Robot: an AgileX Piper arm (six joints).
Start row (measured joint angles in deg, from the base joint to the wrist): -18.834 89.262 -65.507 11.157 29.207 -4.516
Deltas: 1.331 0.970 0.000 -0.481 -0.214 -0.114; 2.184 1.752 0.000 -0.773 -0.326 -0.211; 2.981 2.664 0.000 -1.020 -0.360 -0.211; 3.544 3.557 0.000 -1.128 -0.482 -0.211; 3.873 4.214 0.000 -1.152 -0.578 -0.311; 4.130 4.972 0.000 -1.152 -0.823 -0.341; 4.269 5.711 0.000 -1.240 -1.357 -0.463; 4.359 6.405 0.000 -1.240 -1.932 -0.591; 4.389 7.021 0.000 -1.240 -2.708 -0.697; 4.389 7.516 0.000 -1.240 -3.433 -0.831; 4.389 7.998 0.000 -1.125 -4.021 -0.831; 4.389 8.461 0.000 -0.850 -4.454 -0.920
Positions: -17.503 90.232 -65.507 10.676 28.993 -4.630; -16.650 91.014 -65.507 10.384 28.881 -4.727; -15.853 91.926 -65.507 10.137 28.847 -4.727; -15.290 92.819 -65.507 10.029 28.725 -4.727; -14.961 93.476 -65.507 10.005 28.629 -4.827; -14.704 94.234 -65.507 10.005 28.384 -4.857; -14.565 94.973 -65.507 9.917 27.850 -4.979; -14.475 95.667 -65.507 9.917 27.275 -5.107; -14.445 96.283 -65.507 9.917 26.499 -5.213; -14.445 96.778 -65.507 9.917 25.774 -5.347; -14.445 97.260 -65.507 10.032 25.186 -5.347; -14.445 97.723 -65.507 10.307 24.753 -5.436
